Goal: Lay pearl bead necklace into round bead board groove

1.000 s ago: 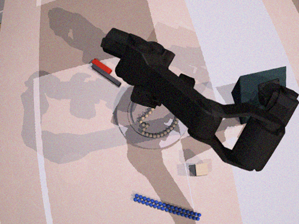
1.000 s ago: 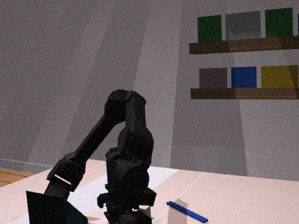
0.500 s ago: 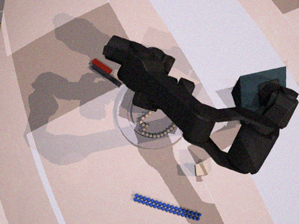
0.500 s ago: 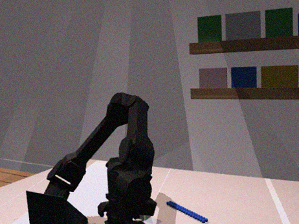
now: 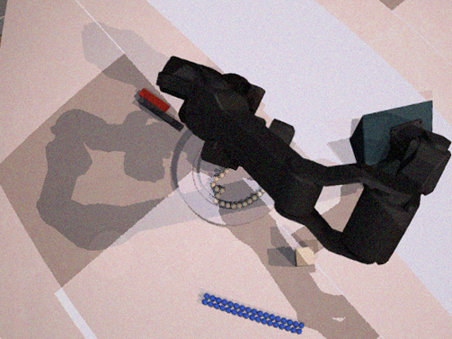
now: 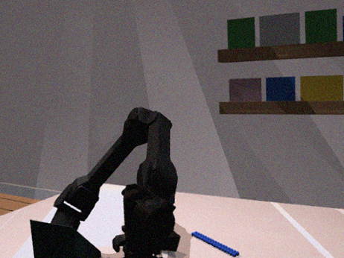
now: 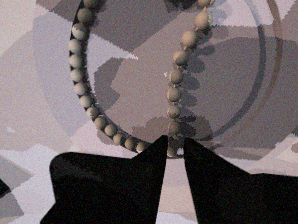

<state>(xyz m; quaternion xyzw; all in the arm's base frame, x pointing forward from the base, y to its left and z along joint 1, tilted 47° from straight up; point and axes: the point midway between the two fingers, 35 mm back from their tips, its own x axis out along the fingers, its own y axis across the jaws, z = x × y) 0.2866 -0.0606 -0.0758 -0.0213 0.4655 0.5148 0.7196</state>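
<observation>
Right now my gripper tip is 30 mm short of the round bead board, 50 mm to the right of it and 10 mm above it. Round my gripper tip: small beige cube 50 mm behind, 230 mm to the left; then grey block 140 mm ahead, 120 mm to the right, 10 mm below.
</observation>
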